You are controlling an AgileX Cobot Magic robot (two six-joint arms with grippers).
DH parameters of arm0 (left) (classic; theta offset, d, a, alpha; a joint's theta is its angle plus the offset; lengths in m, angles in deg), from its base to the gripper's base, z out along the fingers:
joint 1: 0 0.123 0 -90
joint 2: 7.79 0 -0.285 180
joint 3: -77.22 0 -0.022 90
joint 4: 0 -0.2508 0 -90
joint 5: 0 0 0.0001 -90
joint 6: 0 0.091 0 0
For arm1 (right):
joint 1: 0 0.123 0 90
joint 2: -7.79 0 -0.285 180
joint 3: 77.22 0 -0.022 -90
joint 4: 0 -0.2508 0 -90
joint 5: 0 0 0.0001 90
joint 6: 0 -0.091 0 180
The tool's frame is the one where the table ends.
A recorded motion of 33 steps. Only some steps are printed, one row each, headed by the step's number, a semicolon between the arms.
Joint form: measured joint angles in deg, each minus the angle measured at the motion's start. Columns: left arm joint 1, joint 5, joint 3, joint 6, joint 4, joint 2; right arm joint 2, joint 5, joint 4, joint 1, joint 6, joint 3.
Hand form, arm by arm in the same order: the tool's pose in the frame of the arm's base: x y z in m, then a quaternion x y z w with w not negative. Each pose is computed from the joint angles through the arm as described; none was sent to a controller.
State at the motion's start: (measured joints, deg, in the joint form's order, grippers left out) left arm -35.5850 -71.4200 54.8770 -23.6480 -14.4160 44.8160; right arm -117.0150 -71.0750 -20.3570 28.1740 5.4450 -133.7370
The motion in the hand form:
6: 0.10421 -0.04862 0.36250 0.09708 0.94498 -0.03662 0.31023; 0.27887 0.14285 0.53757 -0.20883 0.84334 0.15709 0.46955
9: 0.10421 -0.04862 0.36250 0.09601 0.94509 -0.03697 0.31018; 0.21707 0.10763 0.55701 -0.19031 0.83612 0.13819 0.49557
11: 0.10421 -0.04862 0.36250 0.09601 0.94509 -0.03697 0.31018; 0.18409 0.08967 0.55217 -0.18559 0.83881 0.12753 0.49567
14: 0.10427 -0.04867 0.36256 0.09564 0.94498 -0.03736 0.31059; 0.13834 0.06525 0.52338 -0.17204 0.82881 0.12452 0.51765
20: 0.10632 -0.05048 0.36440 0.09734 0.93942 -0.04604 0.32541; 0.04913 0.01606 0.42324 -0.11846 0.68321 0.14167 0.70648
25: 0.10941 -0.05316 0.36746 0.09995 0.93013 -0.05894 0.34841; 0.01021 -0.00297 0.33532 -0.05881 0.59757 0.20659 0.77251
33: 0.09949 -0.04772 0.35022 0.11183 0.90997 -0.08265 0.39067; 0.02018 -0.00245 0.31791 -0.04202 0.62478 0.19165 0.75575
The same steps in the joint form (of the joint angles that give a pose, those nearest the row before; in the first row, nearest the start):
6: 0.00 0.00 0.00 -0.66 0.26 0.00; 22.11 -1.47 14.01 -2.81 -4.53 2.21
9: 0.00 0.00 0.00 -0.79 0.26 0.00; 34.97 -1.71 17.55 -2.81 -5.94 12.02
11: 0.00 0.00 0.00 -0.79 0.26 0.00; 42.86 -1.49 18.94 -2.80 -6.24 20.45
14: 0.00 0.06 0.00 -0.84 0.26 0.00; 57.22 5.95 20.36 -2.92 -7.24 39.46
20: 0.00 2.14 0.00 -0.85 0.26 0.00; 93.33 42.02 28.64 -2.98 -14.04 84.04
25: 0.00 5.35 0.00 -0.85 0.20 0.00; 117.05 55.54 37.06 -2.98 -29.63 107.61
33: 0.00 12.90 -6.91 -0.33 0.19 -5.43; 117.01 54.35 44.50 -3.17 -37.56 110.84

